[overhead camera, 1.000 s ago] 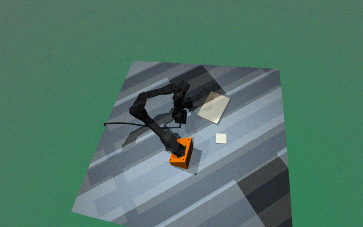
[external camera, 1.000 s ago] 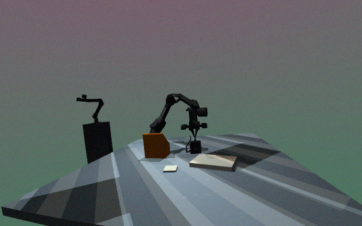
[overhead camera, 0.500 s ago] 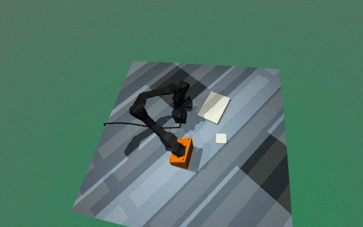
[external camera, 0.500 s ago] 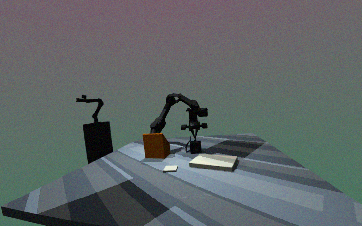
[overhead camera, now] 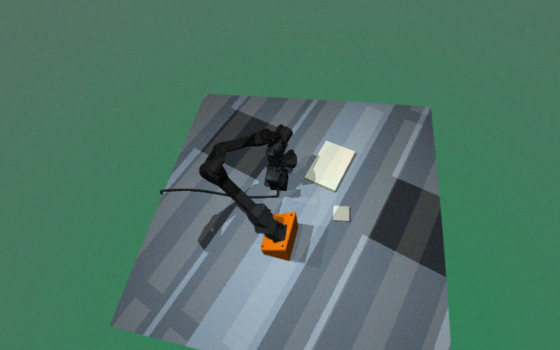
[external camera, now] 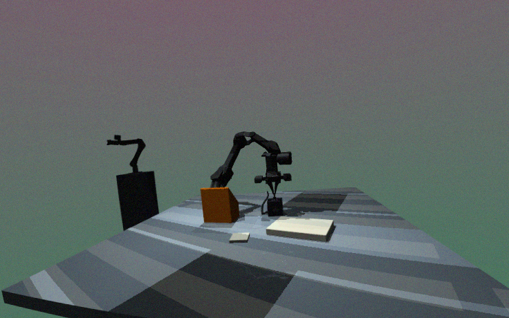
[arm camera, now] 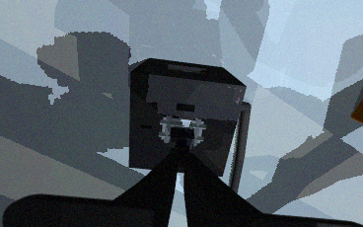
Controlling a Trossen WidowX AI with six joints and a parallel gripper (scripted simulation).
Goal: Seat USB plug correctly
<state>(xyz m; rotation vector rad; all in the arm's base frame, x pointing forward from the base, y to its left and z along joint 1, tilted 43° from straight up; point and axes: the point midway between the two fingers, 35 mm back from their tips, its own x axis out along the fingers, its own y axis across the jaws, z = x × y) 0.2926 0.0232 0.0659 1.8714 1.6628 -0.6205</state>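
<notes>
Right now my gripper tip is 2 cm above the dark USB plug. Round my gripper tip: flat cream slab (11 cm ahead, 24 cm to the right, 9 cm below); then small cream tile (13 cm behind, 30 cm to the right, 10 cm below).
</notes>
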